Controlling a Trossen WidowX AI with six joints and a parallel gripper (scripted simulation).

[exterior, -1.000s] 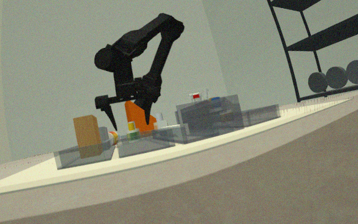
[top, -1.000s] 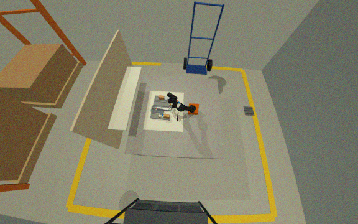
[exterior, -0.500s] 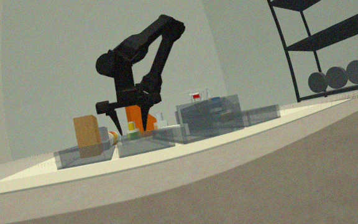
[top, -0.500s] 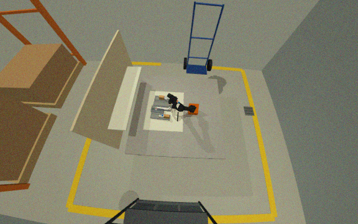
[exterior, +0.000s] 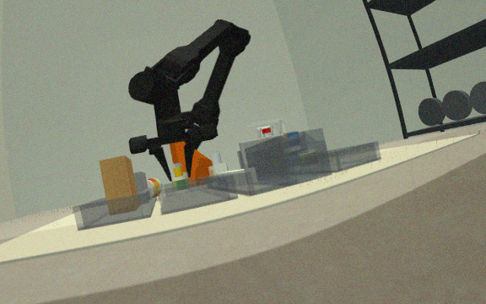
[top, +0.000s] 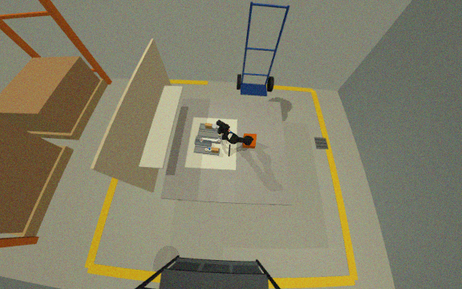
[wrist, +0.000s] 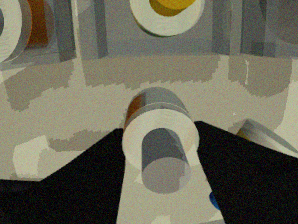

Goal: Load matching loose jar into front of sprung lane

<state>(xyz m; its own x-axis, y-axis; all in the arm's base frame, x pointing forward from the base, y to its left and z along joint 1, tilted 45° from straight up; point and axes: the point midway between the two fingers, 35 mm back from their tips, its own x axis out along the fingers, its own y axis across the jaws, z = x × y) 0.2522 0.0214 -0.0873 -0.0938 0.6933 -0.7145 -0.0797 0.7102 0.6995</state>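
My gripper tip is 20 cm short of the grey housing, 10 cm to the right of it and 1 cm above it.
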